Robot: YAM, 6 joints.
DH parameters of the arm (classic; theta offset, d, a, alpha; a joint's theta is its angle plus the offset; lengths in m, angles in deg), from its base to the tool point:
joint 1: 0 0.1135 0.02 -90
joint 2: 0 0 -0.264 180
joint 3: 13.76 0 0.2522 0
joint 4: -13.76 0 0.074 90
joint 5: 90 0 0 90
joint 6: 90 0.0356 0 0
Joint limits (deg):
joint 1: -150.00..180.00
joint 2: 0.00..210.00
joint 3: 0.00..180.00
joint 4: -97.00..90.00
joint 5: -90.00..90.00
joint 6: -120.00..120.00
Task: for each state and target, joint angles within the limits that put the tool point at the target. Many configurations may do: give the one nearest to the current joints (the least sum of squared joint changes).
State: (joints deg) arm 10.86 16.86 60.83 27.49 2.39 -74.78
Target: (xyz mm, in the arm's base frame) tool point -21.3 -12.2 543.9
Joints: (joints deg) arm 16.05 28.29 68.42 28.39 9.44 -74.78
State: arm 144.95 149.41 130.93 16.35 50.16 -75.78
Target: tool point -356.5 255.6 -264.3
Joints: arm 147.73 194.71 118.76 13.05 46.48 -75.78
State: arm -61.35 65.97 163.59 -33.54 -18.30 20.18
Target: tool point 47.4 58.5 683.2
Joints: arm -111.85 68.50 158.36 -39.00 -38.63 20.18
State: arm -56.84 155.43 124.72 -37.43 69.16 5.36
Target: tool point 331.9 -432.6 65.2
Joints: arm -49.03 157.76 128.01 -34.81 68.24 5.36
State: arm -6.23 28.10 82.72 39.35 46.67 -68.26
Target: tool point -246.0 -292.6 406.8
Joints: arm 45.43 0.00 89.35 59.81 57.72 -68.26
